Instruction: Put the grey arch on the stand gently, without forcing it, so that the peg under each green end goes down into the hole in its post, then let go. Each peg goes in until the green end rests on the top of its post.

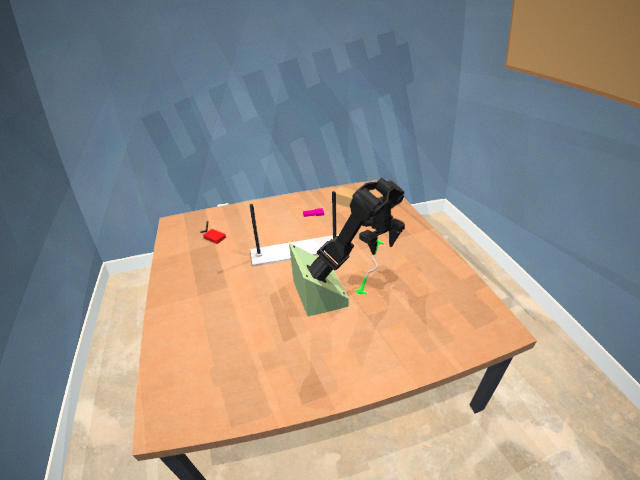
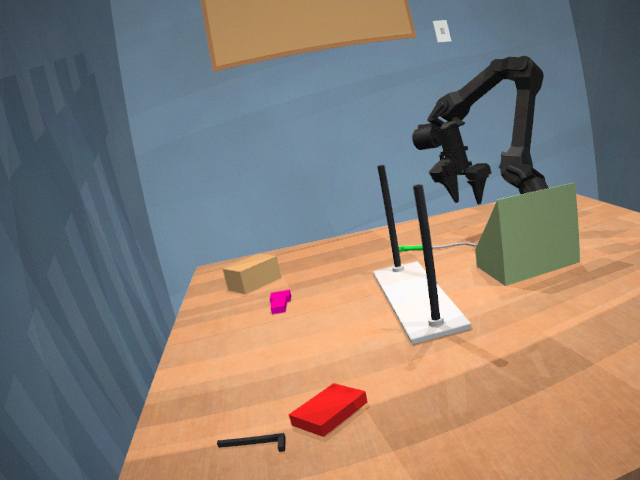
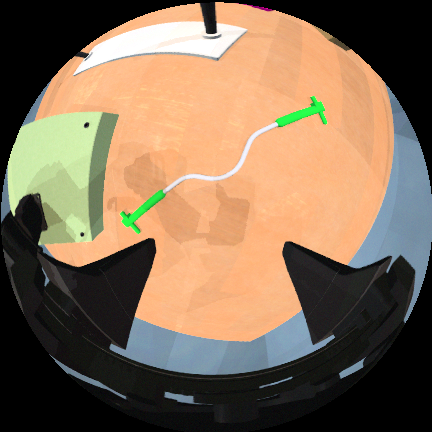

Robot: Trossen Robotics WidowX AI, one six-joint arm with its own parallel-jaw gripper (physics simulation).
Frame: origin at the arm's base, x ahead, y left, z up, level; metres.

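Seen in the pictures: gripper, fingertip midpoint: [image 1: 382, 250] [image 2: 468, 203] [image 3: 220, 247]; arm's base, link origin: [image 1: 316, 274] [image 2: 542, 206] [image 3: 31, 214].
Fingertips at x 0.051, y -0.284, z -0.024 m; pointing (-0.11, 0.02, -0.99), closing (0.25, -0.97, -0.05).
Offsets run from my fingertips to a thing's top centre. "spot": to the spot under its first point.
The grey arch @[dy +0.015, dx +0.047, dz -0.092 m] [image 1: 374, 264] [image 2: 450, 244] [image 3: 215, 178] lies on the table with a wavy grey middle. One green end @[spot: dy +0.099, dx -0.046, dz -0.095 m] [image 1: 363, 284] [image 3: 146, 205] is near the green wedge; the other green end @[dy -0.064, dx +0.150, dz -0.093 m] [image 2: 413, 248] [image 3: 300, 116] is farther off. Each carries a green crosspiece. The stand's white base [image 1: 279, 252] [image 2: 408, 294] [image 3: 150, 42] bears two upright black posts, one post @[dy +0.415, dx +0.292, dz +0.140 m] [image 1: 254, 229] [image 2: 426, 253] and the other post @[dy +0.089, dx +0.247, dz +0.140 m] [image 1: 333, 214] [image 2: 390, 222] [image 3: 209, 17]. The holes in their tops cannot be made out. My gripper [image 1: 383, 249] [image 2: 467, 202] [image 3: 220, 247] is open and empty, above the table and apart from the arch.
A green wedge [image 1: 310, 294] [image 2: 540, 232] [image 3: 55, 140] stands under the arm's base. A tan block @[dy -0.116, dx +0.568, dz -0.045 m] [image 1: 343, 195] [image 2: 253, 273] and a magenta piece @[dy +0.084, dx +0.526, dz -0.090 m] [image 1: 313, 212] [image 2: 279, 302] lie beyond the stand. A red block @[dy +0.579, dx +0.524, dz -0.085 m] [image 1: 214, 236] [image 2: 330, 405] lies beside a black bent rod @[dy +0.617, dx +0.642, dz -0.097 m] [image 2: 250, 440].
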